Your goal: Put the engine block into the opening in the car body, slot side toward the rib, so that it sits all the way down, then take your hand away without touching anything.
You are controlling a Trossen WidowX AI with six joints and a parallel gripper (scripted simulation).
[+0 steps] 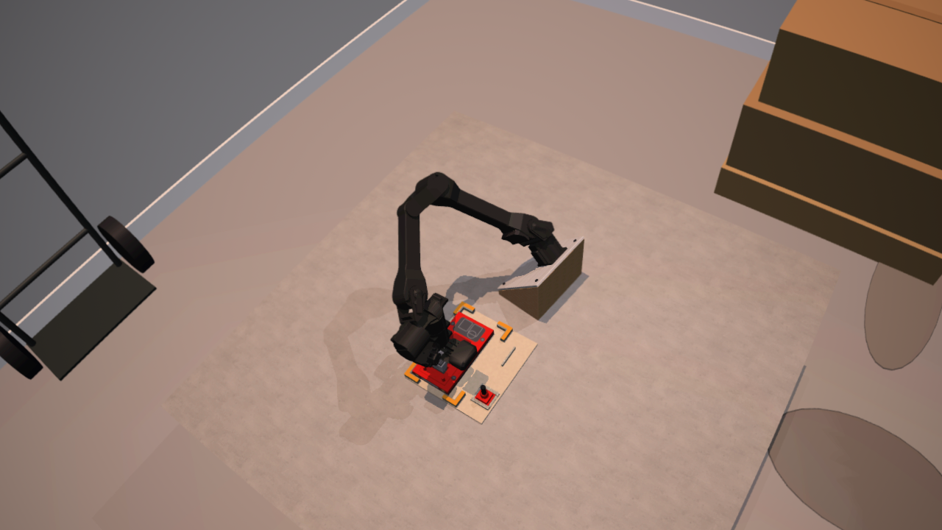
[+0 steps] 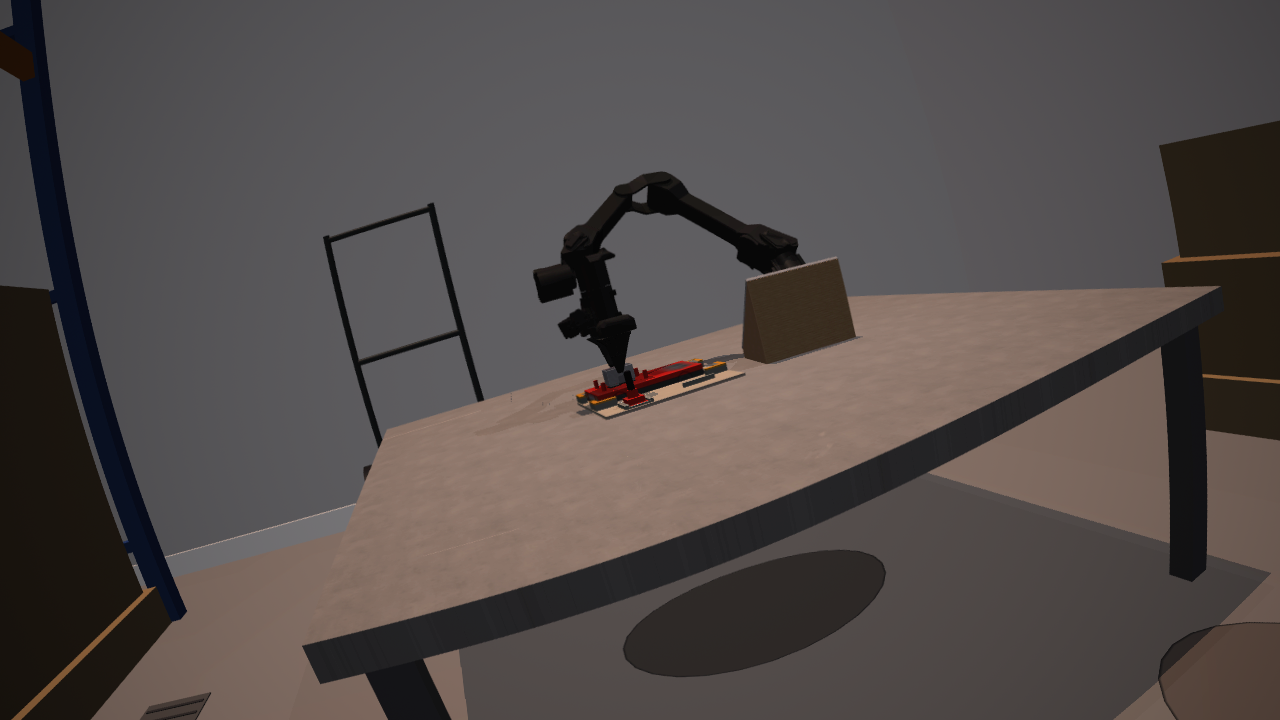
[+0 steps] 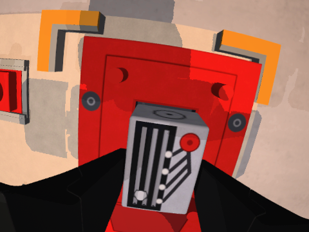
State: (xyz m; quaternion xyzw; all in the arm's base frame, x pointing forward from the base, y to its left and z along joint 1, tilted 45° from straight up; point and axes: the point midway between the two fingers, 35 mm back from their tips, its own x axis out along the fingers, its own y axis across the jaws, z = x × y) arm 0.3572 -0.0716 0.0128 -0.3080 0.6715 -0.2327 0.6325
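My gripper tip is 1 cm above the engine block. Round my gripper tip: small base 13 cm to the left, 1 cm below.
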